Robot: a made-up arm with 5 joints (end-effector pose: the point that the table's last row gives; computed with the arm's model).
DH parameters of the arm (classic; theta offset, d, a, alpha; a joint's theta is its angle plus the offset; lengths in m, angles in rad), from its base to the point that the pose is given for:
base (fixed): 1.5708 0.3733 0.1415 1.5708
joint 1: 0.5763 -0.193 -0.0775 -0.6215
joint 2: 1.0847 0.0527 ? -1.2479
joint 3: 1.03 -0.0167 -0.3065 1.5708
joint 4: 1.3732 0 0.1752 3.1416
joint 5: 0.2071 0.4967 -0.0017 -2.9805
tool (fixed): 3.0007 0.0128 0 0
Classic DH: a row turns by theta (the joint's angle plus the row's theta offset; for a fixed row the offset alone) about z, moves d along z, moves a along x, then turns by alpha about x.
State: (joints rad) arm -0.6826 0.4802 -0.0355 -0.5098 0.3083
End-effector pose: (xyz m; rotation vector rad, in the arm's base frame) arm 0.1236 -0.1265 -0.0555 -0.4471 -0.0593 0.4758
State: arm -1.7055 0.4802 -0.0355 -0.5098 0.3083
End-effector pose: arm 0.1236 -0.3641 0.3788 -1.4485 0.1968 0.4823
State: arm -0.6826 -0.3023 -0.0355 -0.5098 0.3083
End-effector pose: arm -0.0291 -0.4509 0.1936 -1.0679 0.1505 0.0228
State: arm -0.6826 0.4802 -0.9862 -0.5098 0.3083
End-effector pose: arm -0.3377 -0.2389 -0.0077 -0.4424 0.9032 0.3752
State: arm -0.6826 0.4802 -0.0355 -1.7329 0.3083
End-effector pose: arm 0.0280 0.0382 -0.1106 -0.4062 -0.1341 -0.7547
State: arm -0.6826 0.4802 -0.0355 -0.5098 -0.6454
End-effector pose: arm 0.1214 -0.1275 -0.0554 -0.3987 0.0154 1.4345
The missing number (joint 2, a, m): -0.0436
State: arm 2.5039 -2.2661 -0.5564 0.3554 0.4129
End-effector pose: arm -0.6794 0.1903 -0.0296 0.9774 1.2637 1.1930
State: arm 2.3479 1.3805 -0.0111 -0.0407 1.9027
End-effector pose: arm 0.1566 -0.0662 0.7837 -2.9189 -0.2239 -0.0551
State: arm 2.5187 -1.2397 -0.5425 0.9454 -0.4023
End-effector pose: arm -0.4592 0.8200 0.1918 2.1216 -1.2362 1.8464
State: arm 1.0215 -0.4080 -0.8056 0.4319 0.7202
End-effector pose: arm -0.3591 0.3966 -0.2472 0.9059 0.5932 0.8421
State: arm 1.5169 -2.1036 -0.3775 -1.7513 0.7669
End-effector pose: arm -0.6293 0.1403 0.0264 -1.4747 1.0472 -1.4477
